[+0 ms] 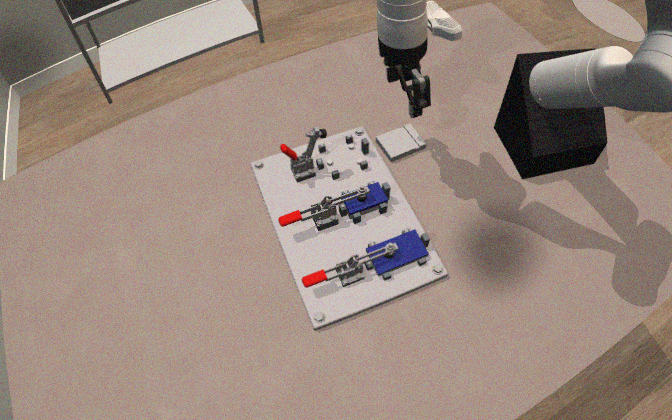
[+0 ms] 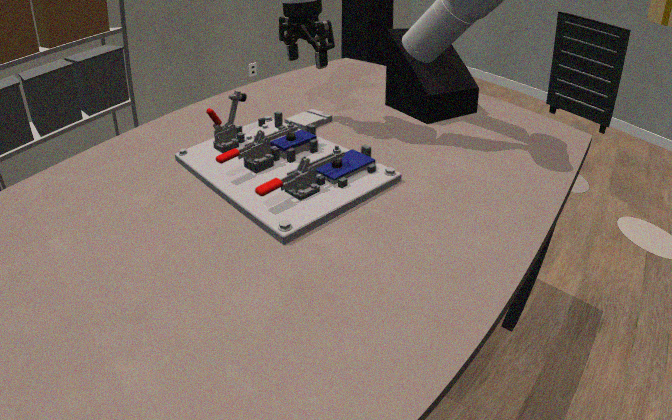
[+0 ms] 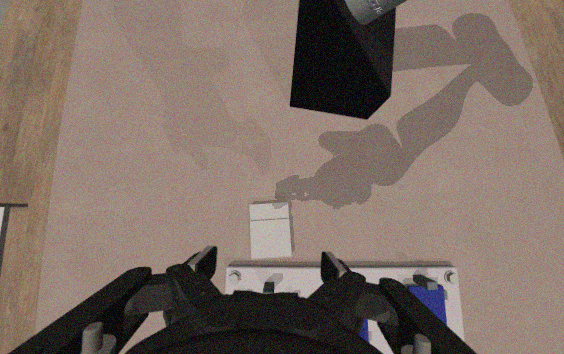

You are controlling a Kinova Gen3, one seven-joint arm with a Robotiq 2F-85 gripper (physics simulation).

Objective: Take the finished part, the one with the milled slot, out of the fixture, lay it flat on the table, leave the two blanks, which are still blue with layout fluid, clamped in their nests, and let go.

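Frame: origin at the arm's base, x ahead, y left, z up, level; metres.
Seen in the pictures: gripper, fingertip midpoint: (image 1: 404, 97) (image 2: 307, 63) (image 3: 269, 260); arm's base, link origin: (image 1: 549, 84) (image 2: 418, 47).
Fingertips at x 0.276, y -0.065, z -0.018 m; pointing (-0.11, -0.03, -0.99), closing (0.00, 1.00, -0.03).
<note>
Offsets run from my fingertips to a thing's top centre. "*": to the spot under its first point.
The finished part {0.008 m back, 0.007 m right, 0.125 m down} (image 1: 399, 142) (image 2: 307, 119) (image 3: 270, 238), a pale grey block, lies flat on the table just beyond the edge of the fixture plate (image 1: 350, 306) (image 2: 312, 216) (image 3: 370, 274), with a narrow gap between them. A line across its upper face near the far end marks the slot. My gripper (image 1: 419, 105) (image 2: 307, 58) (image 3: 269, 260) is open and empty, well above the table and clear of the part. The smaller blue blank {0.115 m ahead, 0.110 m left, 0.099 m down} (image 1: 376, 198) (image 2: 301, 139) and the larger blue blank {0.100 m ahead, 0.219 m left, 0.109 m down} (image 1: 412, 246) (image 2: 359, 159) (image 3: 429, 300) sit in their nests under lowered clamps.
The third nest is empty, and its toggle clamp {* 0.195 m ahead, 0.014 m left, 0.103 m down} (image 1: 303, 169) (image 2: 225, 138) stands raised at the plate's far corner. Upright pins stand around the nests. The black robot base (image 1: 555, 135) (image 2: 430, 97) (image 3: 335, 65) stands on the table beyond the part.
</note>
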